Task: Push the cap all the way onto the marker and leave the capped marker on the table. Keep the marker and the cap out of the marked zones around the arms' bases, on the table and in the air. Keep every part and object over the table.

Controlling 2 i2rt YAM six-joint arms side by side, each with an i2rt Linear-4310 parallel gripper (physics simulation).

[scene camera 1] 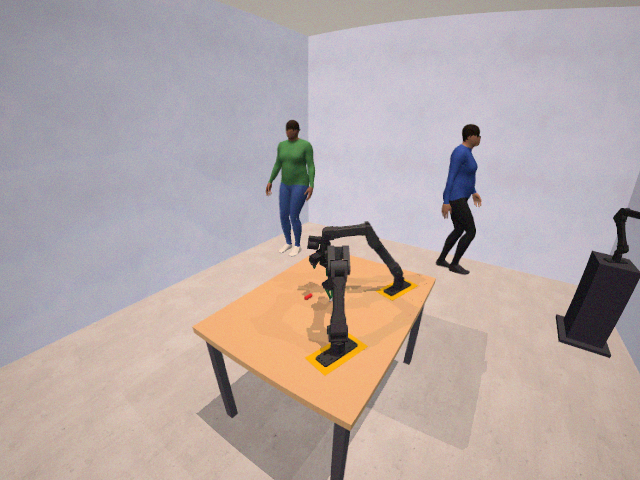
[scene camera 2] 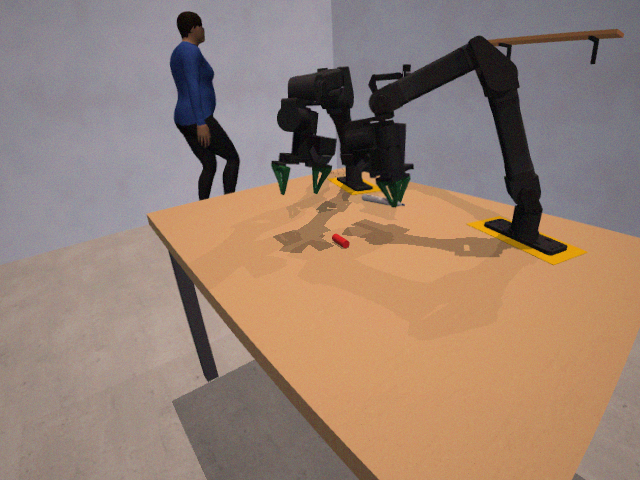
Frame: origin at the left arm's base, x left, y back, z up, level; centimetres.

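Seen in the pictures: left gripper, between the fingertips: (scene camera 1: 332, 300) (scene camera 2: 395, 206); right gripper, between the fingertips: (scene camera 1: 320, 272) (scene camera 2: 299, 194); left arm's base, origin of its link: (scene camera 1: 337, 352) (scene camera 2: 522, 237); right arm's base, origin of its link: (scene camera 1: 397, 288) (scene camera 2: 353, 184).
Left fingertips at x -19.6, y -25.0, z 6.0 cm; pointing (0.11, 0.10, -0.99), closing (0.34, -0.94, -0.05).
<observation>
Offsets run from my left fingertips to a thing's middle. "pt": to the spot under its first point. Level surfaces: height alone.
The red cap @[dy -16.9, dx +2.5, dz -5.1 cm] (scene camera 1: 308, 296) (scene camera 2: 340, 240) lies on its side on the table @[dz -6.0 cm] (scene camera 1: 232, 330) (scene camera 2: 444, 372), apart from the marker. My left gripper (scene camera 2: 394, 204) is shut on the light grey marker @[dy -1.4, dx -3.9, dz +0.6 cm] (scene camera 2: 376, 199) near its right end in scene camera 2. The marker is nearly level, with its longer part pointing left and a small tip showing right of the fingers; its exact height is hard to tell. My right gripper (scene camera 2: 299, 192) is open and empty above the table, to the left of the marker and beyond the cap in scene camera 2. In scene camera 1 the arms mostly hide the marker.
A yellow marked zone @[pt dy +29.0, dx +29.5, dz -5.9 cm] (scene camera 1: 326, 368) (scene camera 2: 573, 253) surrounds the left arm's base. Another yellow zone @[dy +10.7, dx -44.9, dz -5.9 cm] (scene camera 1: 392, 296) (scene camera 2: 356, 192) surrounds the right arm's base. The two forearms and grippers are close together in scene camera 1. Two people stand beyond the table.
</observation>
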